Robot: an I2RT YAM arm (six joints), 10 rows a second.
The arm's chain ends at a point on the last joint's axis. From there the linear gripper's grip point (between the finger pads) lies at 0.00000 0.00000 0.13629 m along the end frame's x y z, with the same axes.
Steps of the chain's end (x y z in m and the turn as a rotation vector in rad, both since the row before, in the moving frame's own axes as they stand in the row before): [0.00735, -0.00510, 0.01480, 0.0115, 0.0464, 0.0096]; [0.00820, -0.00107, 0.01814, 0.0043, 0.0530, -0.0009]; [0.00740, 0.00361, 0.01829, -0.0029, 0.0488, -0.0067]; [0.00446, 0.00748, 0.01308, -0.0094, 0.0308, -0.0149]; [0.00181, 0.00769, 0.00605, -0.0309, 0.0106, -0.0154]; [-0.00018, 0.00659, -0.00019, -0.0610, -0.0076, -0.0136]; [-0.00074, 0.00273, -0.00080, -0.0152, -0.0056, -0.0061]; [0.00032, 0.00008, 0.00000, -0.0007, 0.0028, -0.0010]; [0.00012, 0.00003, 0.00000, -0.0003, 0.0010, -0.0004]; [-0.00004, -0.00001, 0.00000, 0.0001, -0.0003, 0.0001]
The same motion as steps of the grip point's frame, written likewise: [0.01368, -0.00664, 0.01464, 0.0115, 0.0464, 0.0096]; [0.01542, -0.00166, 0.01795, 0.0043, 0.0530, -0.0009]; [0.01405, 0.00398, 0.01813, -0.0029, 0.0488, -0.0067]; [0.00867, 0.00873, 0.01301, -0.0094, 0.0308, -0.0149]; [0.00329, 0.01189, 0.00598, -0.0309, 0.0106, -0.0154]; [-0.00116, 0.01491, -0.00045, -0.0610, -0.0076, -0.0136]; [-0.00150, 0.00480, -0.00082, -0.0152, -0.0056, -0.0061]; [0.00070, 0.00018, 0.00000, -0.0007, 0.0028, -0.0010]; [0.00026, 0.00007, 0.00000, -0.0003, 0.0010, -0.0004]; [-0.00008, -0.00002, 0.00000, 0.0001, -0.0003, 0.0001]
